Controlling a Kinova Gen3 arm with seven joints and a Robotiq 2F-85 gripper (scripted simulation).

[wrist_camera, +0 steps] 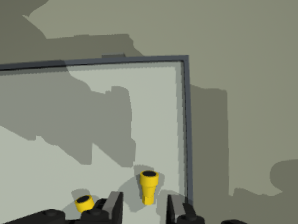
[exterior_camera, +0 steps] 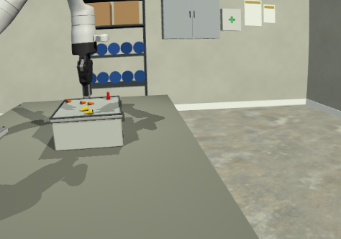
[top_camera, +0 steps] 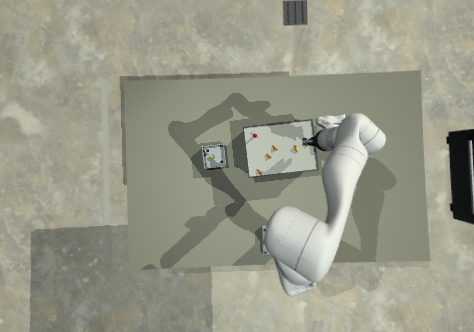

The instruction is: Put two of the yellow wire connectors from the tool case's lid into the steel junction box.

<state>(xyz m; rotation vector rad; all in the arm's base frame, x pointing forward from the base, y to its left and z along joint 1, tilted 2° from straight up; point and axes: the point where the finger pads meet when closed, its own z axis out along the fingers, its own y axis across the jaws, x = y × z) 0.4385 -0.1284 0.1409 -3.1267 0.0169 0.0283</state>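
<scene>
Right now my hand is 40 mm past the steel junction box, 410 mm to the right of it and 170 mm above it. Also, from my hand: tool case (10 mm behind, 110 mm to the left, 100 mm below); then red connector (40 mm ahead, 220 mm to the left, 60 mm below).
</scene>
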